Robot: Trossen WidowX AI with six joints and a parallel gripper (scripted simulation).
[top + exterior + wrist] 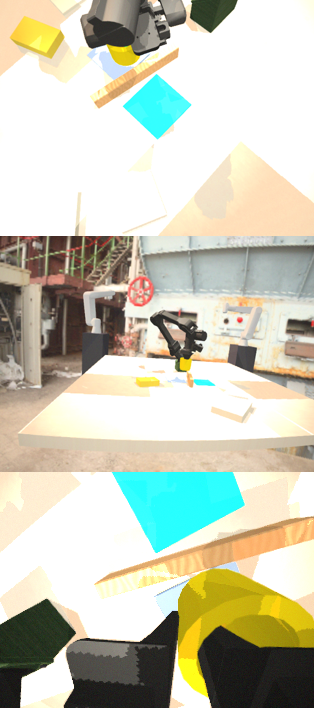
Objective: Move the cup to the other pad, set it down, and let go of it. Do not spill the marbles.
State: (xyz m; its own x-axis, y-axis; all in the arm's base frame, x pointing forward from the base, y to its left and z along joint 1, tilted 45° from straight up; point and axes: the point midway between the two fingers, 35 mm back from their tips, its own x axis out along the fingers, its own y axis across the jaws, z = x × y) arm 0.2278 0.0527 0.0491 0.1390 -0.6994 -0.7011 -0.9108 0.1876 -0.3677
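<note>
Now: gripper tip 4 cm short of the cyan pad, 11 cm to the right of it and 11 cm above it. From my gripper tip the other things lie so: pale blue pad: 2 cm ahead, 6 cm to the right, 11 cm below; then yellow cup: 2 cm ahead, 1 cm to the right; then wooden bar: 3 cm ahead, 2 cm to the left, 9 cm below.
</note>
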